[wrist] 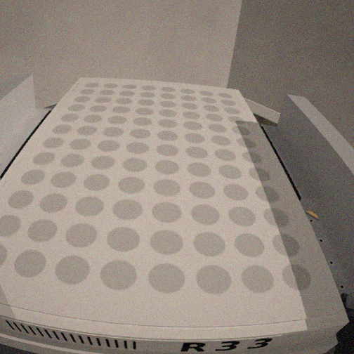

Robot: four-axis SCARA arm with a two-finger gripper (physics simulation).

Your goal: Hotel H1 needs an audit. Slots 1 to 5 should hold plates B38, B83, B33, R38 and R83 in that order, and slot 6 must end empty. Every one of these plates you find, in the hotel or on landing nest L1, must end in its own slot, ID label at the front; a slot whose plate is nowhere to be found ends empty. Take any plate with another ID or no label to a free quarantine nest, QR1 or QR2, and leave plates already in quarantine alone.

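Observation:
A pale microplate (167, 200) with rows of round grey wells fills most of the wrist view. Its front edge at the bottom carries a barcode at the left and the ID label "R33" (227, 345). My gripper (156, 101) is shut on this plate, with one grey finger along its left side and one along its right side. A shadow lies along the plate's right edge. The hotel's slots, the landing nest and the quarantine nests cannot be made out in this view.
A plain pale surface (150, 40) stands behind the plate, with a darker one (295, 45) at the upper right. A pale bar (264, 110) shows past the plate's far right corner. A small orange piece (312, 215) shows beside the right finger, near a dotted dark surface.

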